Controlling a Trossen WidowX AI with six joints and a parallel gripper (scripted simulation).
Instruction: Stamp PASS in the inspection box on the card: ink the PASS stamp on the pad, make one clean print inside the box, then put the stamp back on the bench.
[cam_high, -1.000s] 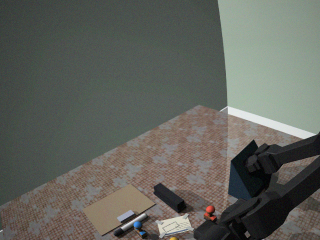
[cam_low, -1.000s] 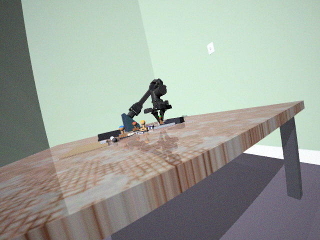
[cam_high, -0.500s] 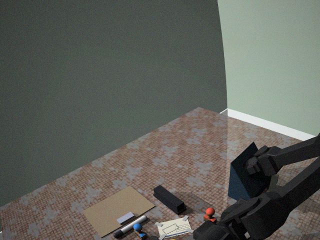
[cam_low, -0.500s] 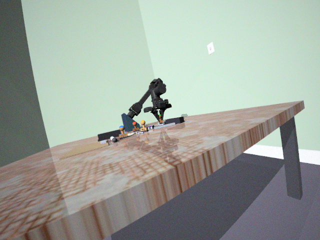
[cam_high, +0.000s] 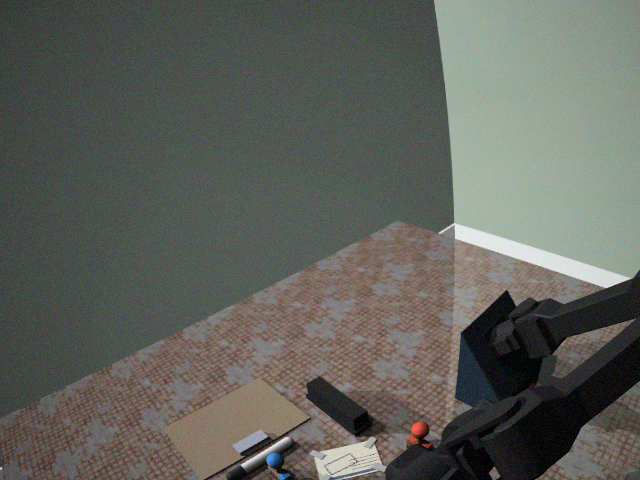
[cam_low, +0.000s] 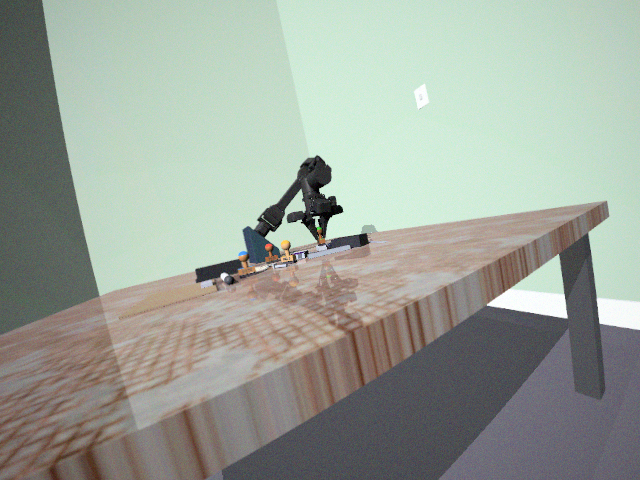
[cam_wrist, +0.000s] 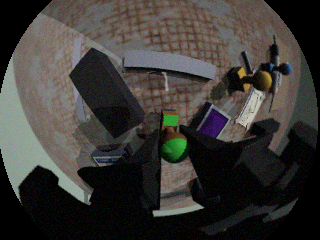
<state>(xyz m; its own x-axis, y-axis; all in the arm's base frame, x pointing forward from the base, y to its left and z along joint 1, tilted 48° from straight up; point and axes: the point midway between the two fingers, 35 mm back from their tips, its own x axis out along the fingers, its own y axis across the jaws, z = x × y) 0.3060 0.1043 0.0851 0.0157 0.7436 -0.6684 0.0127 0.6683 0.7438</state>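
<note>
The purple ink pad lies 80 mm to the right of my gripper tip, 40 mm below it and 40 mm behind it. The rest, counted from my gripper tip: grey bar 80 mm ahead, 40 mm below, 20 mm to the right; green-knobbed stamp right at my gripper tip; yellow-knobbed stamp 140 mm to the right, 50 mm ahead, 20 mm below.
</note>
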